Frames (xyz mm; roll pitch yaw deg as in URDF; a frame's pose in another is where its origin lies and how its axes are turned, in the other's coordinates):
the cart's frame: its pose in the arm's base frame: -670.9 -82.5 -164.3 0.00 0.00 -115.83
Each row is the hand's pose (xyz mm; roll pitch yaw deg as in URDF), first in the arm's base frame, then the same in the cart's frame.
Working: the arm's base frame: its pose in the cart's frame: -366.6 567.9 164.3 0.00 0.00 115.83

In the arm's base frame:
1: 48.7 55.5 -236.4 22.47 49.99 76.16
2: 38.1 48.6 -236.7 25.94 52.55 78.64
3: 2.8 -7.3 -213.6 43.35 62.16 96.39
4: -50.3 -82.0 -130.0 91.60 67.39 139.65
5: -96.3 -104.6 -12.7 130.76 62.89 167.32
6: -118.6 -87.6 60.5 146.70 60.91 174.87
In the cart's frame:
1: -437.7 587.6 -72.1 22.47 49.99 -168.01
2: -426.9 581.0 -72.4 25.94 52.55 -165.53
3: -361.2 573.6 -49.3 43.35 62.16 -147.78
4: -270.8 558.4 34.3 91.60 67.39 -104.52
5: -230.5 526.8 151.6 130.76 62.89 -76.85
6: -236.0 499.3 224.8 146.70 60.91 -69.30

